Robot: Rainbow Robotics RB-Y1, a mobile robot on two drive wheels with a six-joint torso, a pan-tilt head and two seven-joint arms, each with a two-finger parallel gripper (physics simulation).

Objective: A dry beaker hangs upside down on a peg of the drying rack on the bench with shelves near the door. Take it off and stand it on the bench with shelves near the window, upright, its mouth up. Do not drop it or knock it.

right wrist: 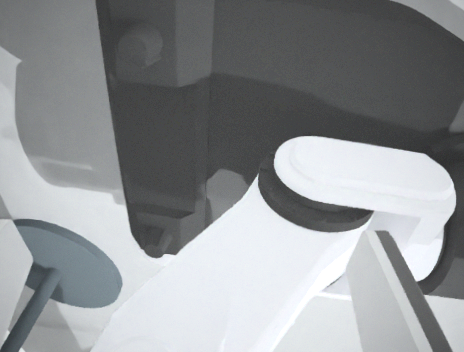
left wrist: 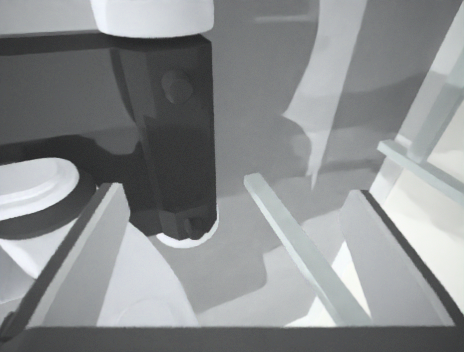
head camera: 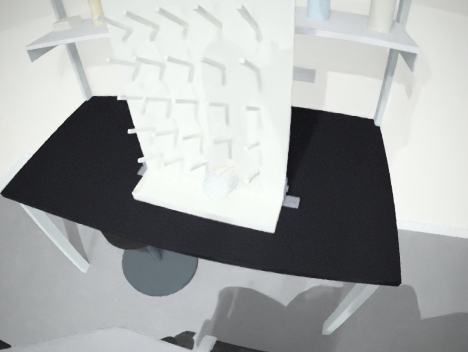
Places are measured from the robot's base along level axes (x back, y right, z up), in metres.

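Where they show: left gripper, fingertip midpoint: (left wrist: 237,200); right gripper, fingertip midpoint: (right wrist: 187,246).
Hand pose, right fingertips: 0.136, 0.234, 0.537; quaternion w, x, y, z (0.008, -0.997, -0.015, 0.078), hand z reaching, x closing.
Things, the pixels of their top centre, and the offset from my right fingertips, as dx, dy, dz. "spot": a spot on its surface instead. Level surfaces: height alone.
- clear beaker at its top centre: (head camera: 218,167) -0.486, -0.449, +0.412
- black-topped bench at its surface level: dz +0.225
- shelf at its surface level: dz +0.680
- blue container at a spot on its surface: (head camera: 318,9) spot: -0.912, -0.243, +0.718
- pale bottle at a spot on its surface: (head camera: 382,15) spot: -0.887, -0.051, +0.735
- stool base at its top centre: (right wrist: 56,271) (head camera: 158,258) -0.598, -0.940, -0.507
The clear beaker (head camera: 221,184) hangs low on the white drying rack (head camera: 276,150), in the lowest peg row, its rounded closed end toward the camera. The peg inside it is hard to see. The rack stands on the black-topped bench (head camera: 340,200). My left gripper (left wrist: 237,200) is open and empty, above the floor beside my base, away from the beaker. My right gripper is open; one finger (right wrist: 382,285) shows in the right wrist view, the other does not. The beaker does not show in either wrist view. The bench near the window cannot be made out.
A shelf (head camera: 345,34) behind the rack carries a blue container (head camera: 318,9) and a pale bottle (head camera: 382,15). A stool base (head camera: 160,270) (right wrist: 75,265) stands on the floor. Bench legs (head camera: 350,307) stand at the front. A pale green bar (left wrist: 282,225) shows between the left fingers.
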